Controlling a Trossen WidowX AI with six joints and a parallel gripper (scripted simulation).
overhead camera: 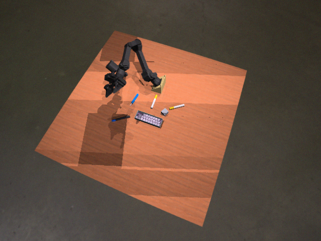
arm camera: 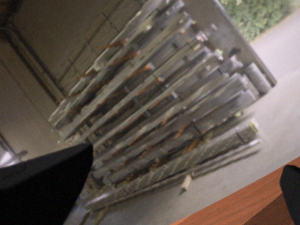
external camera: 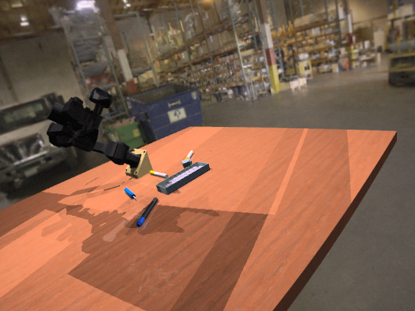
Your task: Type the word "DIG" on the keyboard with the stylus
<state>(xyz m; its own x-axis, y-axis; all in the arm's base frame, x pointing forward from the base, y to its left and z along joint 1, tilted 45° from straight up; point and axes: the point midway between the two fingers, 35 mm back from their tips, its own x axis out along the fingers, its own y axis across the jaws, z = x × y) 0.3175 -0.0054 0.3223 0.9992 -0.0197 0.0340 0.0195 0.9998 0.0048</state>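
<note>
Now: the D key 3 cm behind my gripper tip, 21 cm to the left of it and 31 cm below it. The rest, counted from my gripper tip: grey cube: 11 cm behind, 33 cm to the left, 31 cm below; blue stylus: 14 cm behind, 6 cm to the left, 31 cm below; black pen: 3 cm ahead, 1 cm to the right, 31 cm below.
</note>
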